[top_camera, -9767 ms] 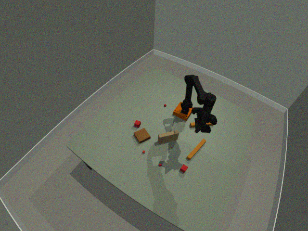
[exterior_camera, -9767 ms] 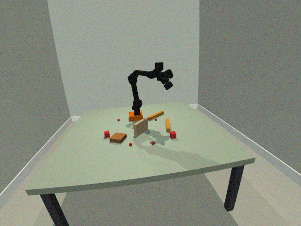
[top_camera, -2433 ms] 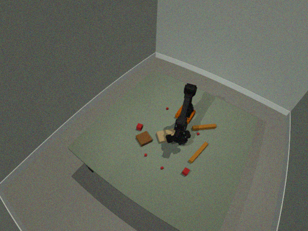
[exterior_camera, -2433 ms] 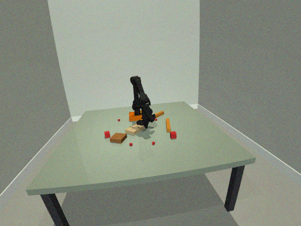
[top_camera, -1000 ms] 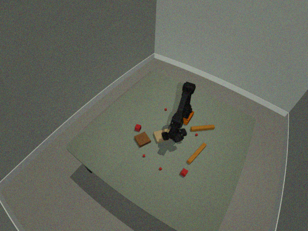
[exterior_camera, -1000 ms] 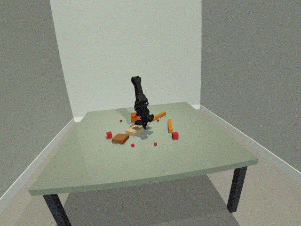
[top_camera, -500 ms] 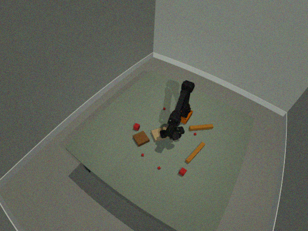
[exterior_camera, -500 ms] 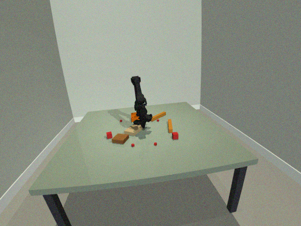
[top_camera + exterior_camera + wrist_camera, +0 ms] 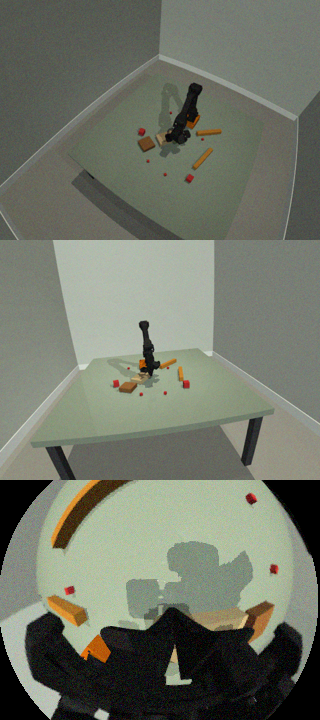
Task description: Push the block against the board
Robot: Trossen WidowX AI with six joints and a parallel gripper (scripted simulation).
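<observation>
Now: the board 8 cm to the right of my gripper tip. The rest, counted from my gripper tip: square block (20 cm to the right, 13 cm ahead).
</observation>
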